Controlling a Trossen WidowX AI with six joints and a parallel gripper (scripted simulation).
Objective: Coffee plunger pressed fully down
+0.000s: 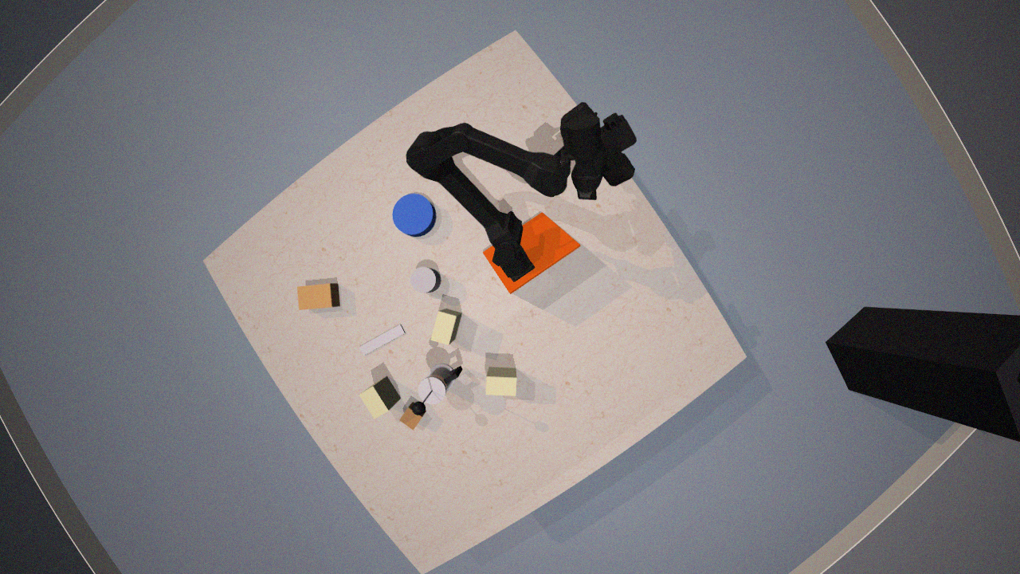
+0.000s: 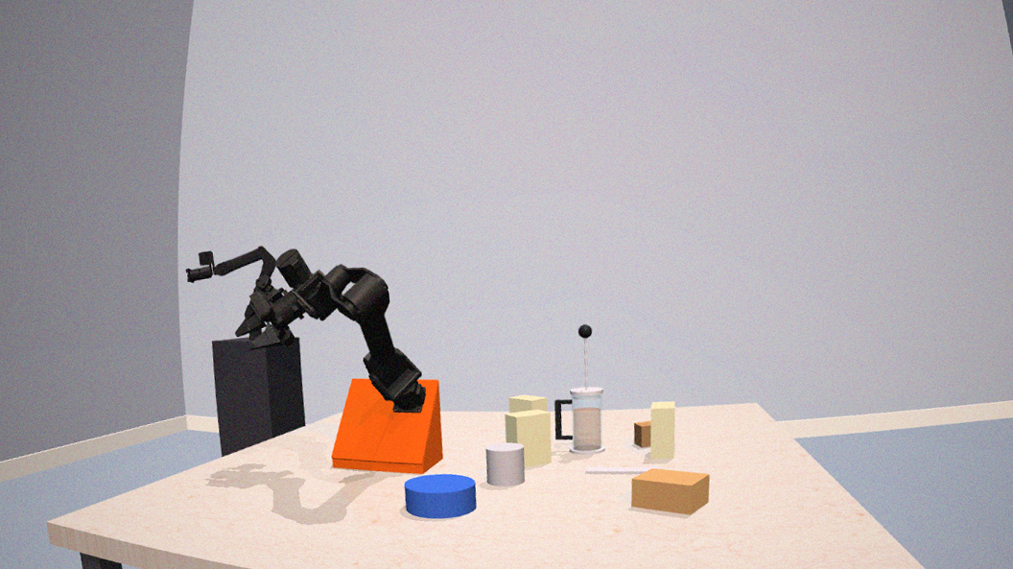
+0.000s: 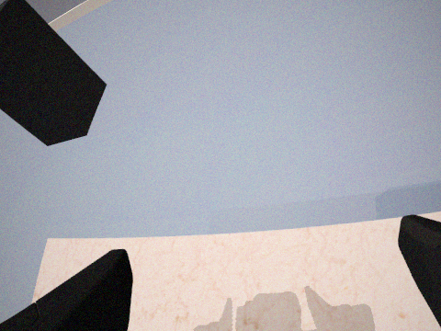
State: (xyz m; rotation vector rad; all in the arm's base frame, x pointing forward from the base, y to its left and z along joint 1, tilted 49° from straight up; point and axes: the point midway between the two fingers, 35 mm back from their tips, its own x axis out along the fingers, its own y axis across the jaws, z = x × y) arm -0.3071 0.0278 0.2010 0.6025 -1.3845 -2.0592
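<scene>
Right now the glass coffee press is 680 mm ahead of my gripper tip, 280 mm to the left of it and 140 mm below it. From my gripper tip the other things lie so: grey cylinder: 560 mm ahead, 20 mm to the left, 240 mm below; then orange-brown box: 870 mm ahead, 130 mm to the right, 250 mm below; then blue disc: 490 mm ahead, 160 mm to the right, 250 mm below.
</scene>
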